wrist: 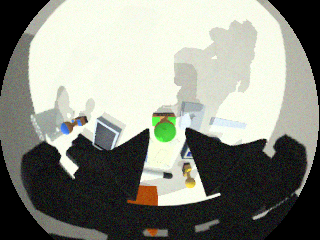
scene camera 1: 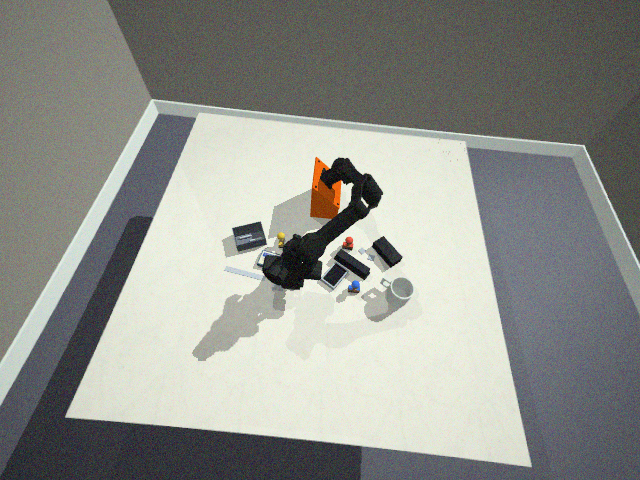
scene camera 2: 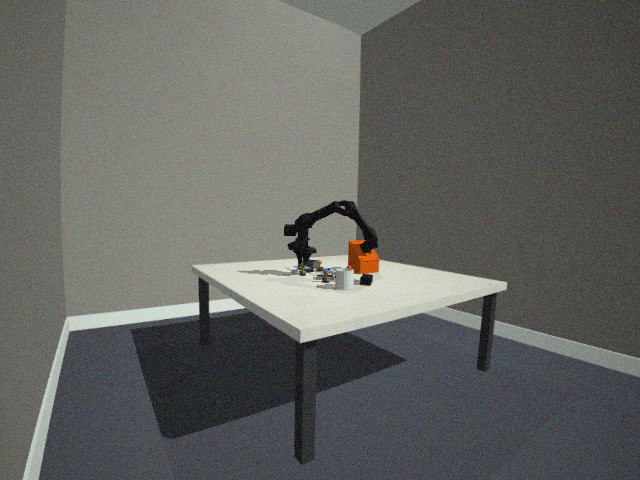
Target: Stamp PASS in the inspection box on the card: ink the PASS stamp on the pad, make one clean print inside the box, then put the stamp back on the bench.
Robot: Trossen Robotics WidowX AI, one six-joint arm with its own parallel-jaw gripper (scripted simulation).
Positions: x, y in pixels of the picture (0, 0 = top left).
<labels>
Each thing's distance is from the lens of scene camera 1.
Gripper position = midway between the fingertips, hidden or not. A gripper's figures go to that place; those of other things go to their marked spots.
my gripper [scene camera 1: 292, 278]: 1.13 m
white mug [scene camera 1: 399, 290]: 1.22 m
</labels>
